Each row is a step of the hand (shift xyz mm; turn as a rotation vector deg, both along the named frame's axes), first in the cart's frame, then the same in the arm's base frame.
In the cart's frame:
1: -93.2 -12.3 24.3 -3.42 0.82 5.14
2: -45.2 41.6 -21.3 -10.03 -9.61 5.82
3: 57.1 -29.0 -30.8 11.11 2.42 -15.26
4: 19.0 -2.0 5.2 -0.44 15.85 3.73
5: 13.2 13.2 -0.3 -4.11 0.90 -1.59
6: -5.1 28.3 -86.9 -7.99 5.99 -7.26
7: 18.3 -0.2 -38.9 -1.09 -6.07 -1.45
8: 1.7 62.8 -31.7 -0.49 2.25 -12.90
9: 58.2 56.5 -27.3 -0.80 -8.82 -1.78
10: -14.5 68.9 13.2 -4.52 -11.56 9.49
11: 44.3 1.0 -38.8 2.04 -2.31 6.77
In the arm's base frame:
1: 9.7 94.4 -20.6 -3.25 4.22 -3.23
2: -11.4 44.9 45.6 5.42 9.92 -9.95
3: 32.0 -63.4 1.7 5.77 -13.05 12.59
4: -4.8 -18.1 -6.5 -14.41 2.38 7.20
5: -12.1 -11.9 7.8 0.96 3.88 2.06
6: 32.9 -5.7 85.2 1.20 7.28 9.90
7: 21.2 -24.0 28.7 5.74 0.32 -2.66
8: -28.9 -1.0 64.1 6.33 -1.29 11.40
9: -36.0 -56.5 53.2 8.01 -0.25 -4.17
10: -58.7 22.3 34.4 3.75 4.89 -14.36
11: 16.0 -49.4 27.7 -2.75 -1.18 -6.81

